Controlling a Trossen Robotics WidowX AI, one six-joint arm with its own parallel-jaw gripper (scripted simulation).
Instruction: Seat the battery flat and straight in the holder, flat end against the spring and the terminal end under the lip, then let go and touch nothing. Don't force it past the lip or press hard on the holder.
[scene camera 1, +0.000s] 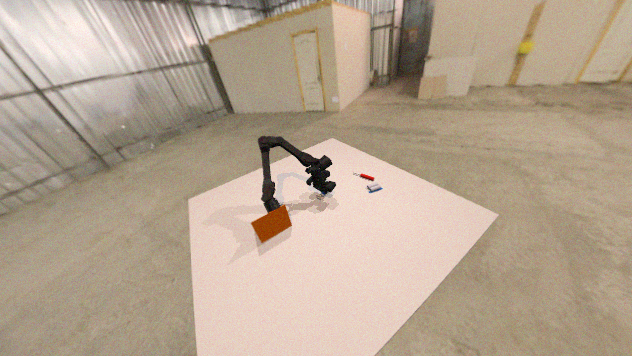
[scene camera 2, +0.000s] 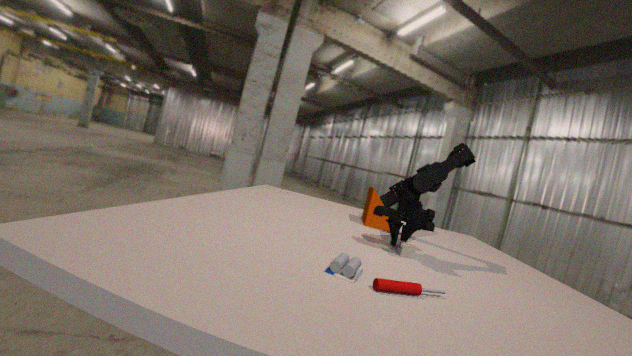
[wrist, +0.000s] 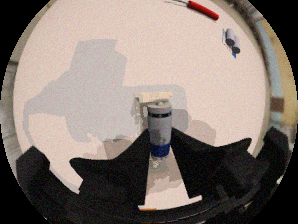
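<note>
A battery (wrist: 159, 114) is visible to me. My gripper (scene camera 2: 397, 246) is visible as well; the wrist view also shows the gripper (wrist: 158, 131).
</note>
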